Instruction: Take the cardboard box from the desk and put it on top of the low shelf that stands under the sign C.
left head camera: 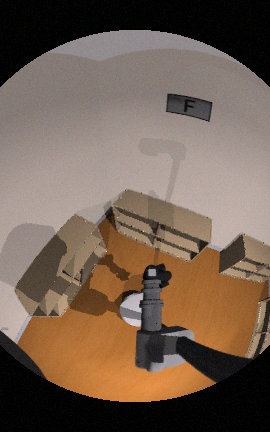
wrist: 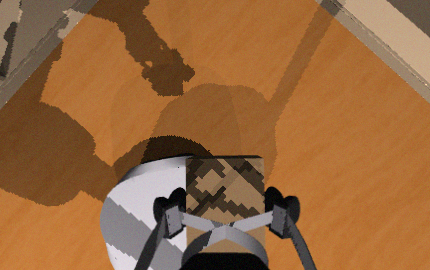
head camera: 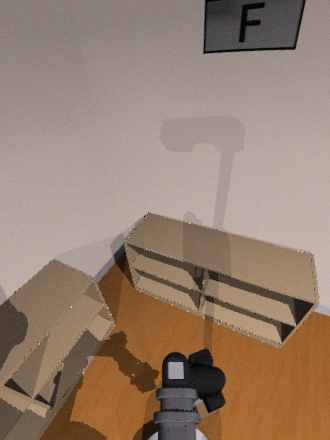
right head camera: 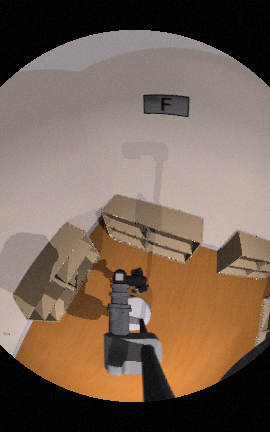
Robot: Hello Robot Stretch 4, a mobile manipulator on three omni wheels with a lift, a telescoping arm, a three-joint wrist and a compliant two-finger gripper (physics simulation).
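Frame: origin at the robot's base, x ahead, y left, z up, level; centimetres.
Where they show: gripper, fingertip midpoint: (wrist: 225,203) (head camera: 202,402); robot's base at its link origin: (left head camera: 137,308) (right head camera: 132,312).
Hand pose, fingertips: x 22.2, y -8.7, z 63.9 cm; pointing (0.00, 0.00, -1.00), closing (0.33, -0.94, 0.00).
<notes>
Things, the pixels of their top centre, and the offset from my fingertips. "spot": a spot on its surface instead. Level surfaces: height alone.
- cardboard box at its top centre: (wrist: 225,218) (head camera: 203,399) dx +0.1, dy +0.0, dz +5.0 cm
- low beige shelf at its surface level: dz -5.7 cm
- sign F at its top centre: (right head camera: 165,94) (left head camera: 189,96) dx +100.7, dy -26.8, dz +118.5 cm
- third shelf at a spot on its surface: (right head camera: 230,252) spot: dx +28.2, dy -121.6, dz -27.9 cm
The cardboard box (wrist: 225,187) is held between the two fingertips of my gripper (wrist: 225,203) (head camera: 209,381) (left head camera: 162,275) (right head camera: 139,281) in the wrist view, above the floor. In the head view a small corner of the box (head camera: 207,411) shows below the gripper; the rest is hidden. A low beige shelf (head camera: 55,295) (left head camera: 70,235) (right head camera: 62,242) stands along the left wall, to the left of the gripper and apart from it, with shadows across its top. Its edge (wrist: 25,74) shows at the upper left of the wrist view. Sign C does not show.
Another low shelf (head camera: 270,260) (left head camera: 180,220) (right head camera: 175,220) (wrist: 395,25) stands ahead under sign F (head camera: 252,25) (left head camera: 189,106) (right head camera: 166,105), near the corner. A third shelf (left head camera: 232,260) (right head camera: 230,252) stands to the right. My round white base (left head camera: 131,307) (right head camera: 140,312) (wrist: 135,195) is below the wrist.
</notes>
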